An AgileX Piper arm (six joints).
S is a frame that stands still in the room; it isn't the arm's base.
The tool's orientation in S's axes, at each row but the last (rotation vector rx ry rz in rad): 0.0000, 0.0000, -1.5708; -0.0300, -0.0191, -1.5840; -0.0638, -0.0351, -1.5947; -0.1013, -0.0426, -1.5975; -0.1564, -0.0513, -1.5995; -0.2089, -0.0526, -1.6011; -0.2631, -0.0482, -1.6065; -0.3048, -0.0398, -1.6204
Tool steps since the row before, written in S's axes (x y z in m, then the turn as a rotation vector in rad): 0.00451, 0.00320, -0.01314, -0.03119, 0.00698, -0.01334; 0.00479, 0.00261, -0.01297, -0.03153, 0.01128, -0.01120; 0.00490, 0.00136, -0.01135, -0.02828, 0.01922, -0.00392; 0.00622, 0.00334, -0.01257, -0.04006, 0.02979, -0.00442; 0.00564, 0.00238, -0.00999, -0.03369, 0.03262, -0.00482; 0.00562, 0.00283, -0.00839, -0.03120, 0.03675, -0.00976; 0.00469, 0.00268, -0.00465, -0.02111, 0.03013, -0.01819; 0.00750, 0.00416, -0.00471, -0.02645, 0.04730, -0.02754
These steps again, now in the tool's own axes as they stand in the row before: -0.00320, 0.00451, -0.01314, -0.00698, -0.03119, -0.01334; -0.00308, 0.00484, -0.01285, -0.01121, -0.03160, -0.01107; -0.00219, 0.00506, -0.01115, -0.01875, -0.02868, -0.00325; -0.00464, 0.00656, -0.01197, -0.02900, -0.04074, -0.00324; -0.00383, 0.00618, -0.00919, -0.03204, -0.03447, -0.00283; -0.00434, 0.00627, -0.00720, -0.03700, -0.03170, -0.00675; -0.00369, 0.00510, -0.00335, -0.03249, -0.02024, -0.01482; -0.00540, 0.00781, -0.00237, -0.05106, -0.02534, -0.02113
